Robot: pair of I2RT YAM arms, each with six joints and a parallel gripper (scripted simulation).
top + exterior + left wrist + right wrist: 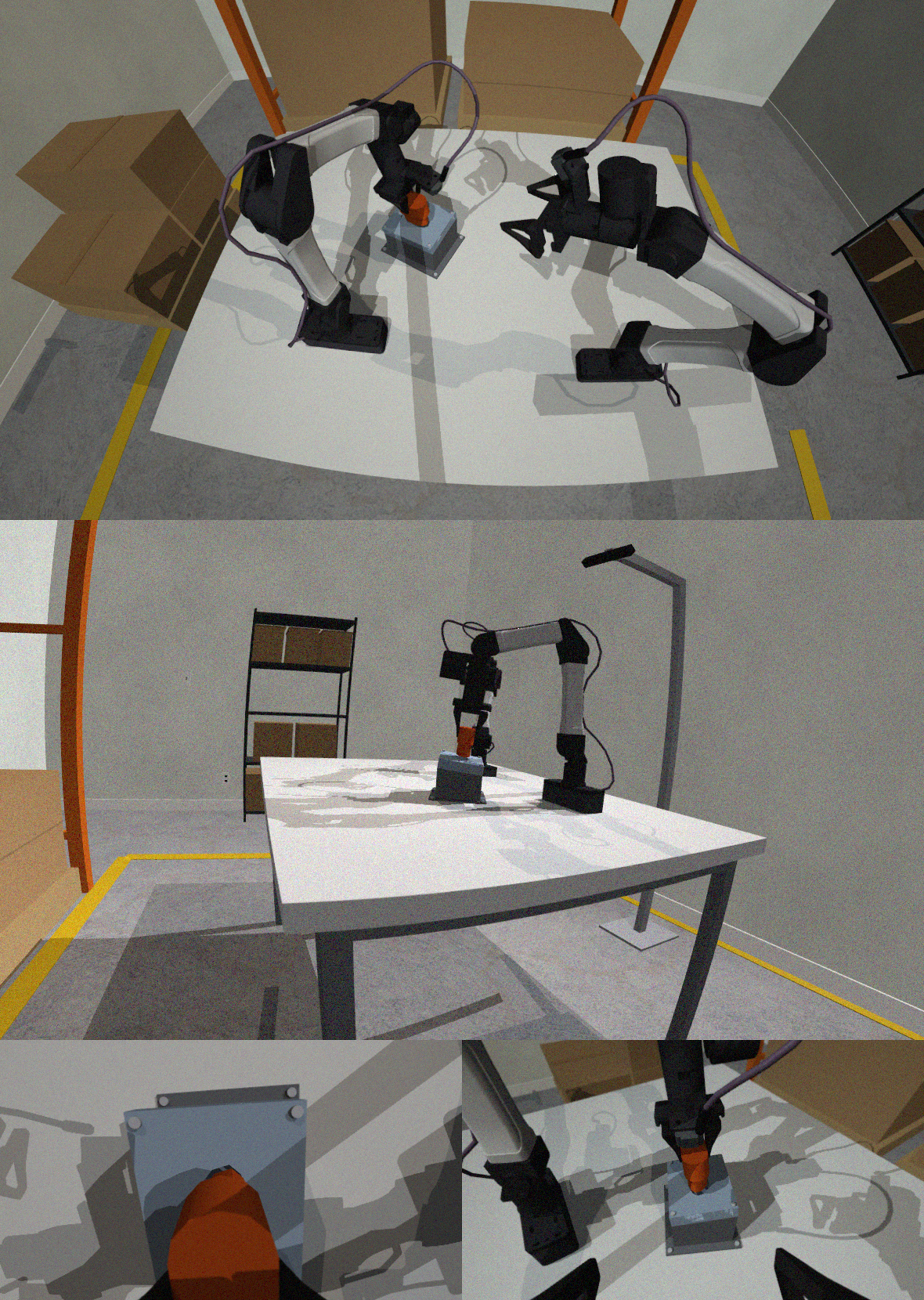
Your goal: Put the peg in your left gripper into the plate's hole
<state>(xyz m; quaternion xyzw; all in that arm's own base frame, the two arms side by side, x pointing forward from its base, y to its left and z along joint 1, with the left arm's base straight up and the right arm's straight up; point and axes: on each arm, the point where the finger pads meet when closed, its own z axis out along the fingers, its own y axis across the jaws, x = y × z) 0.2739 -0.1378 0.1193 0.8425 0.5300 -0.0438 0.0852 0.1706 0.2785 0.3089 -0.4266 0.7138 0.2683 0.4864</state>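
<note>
The blue-grey plate lies 1 cm to the right of my left hand and 8 cm below it. Round my left hand: orange peg: 1 cm to the right, 2 cm below.
</note>
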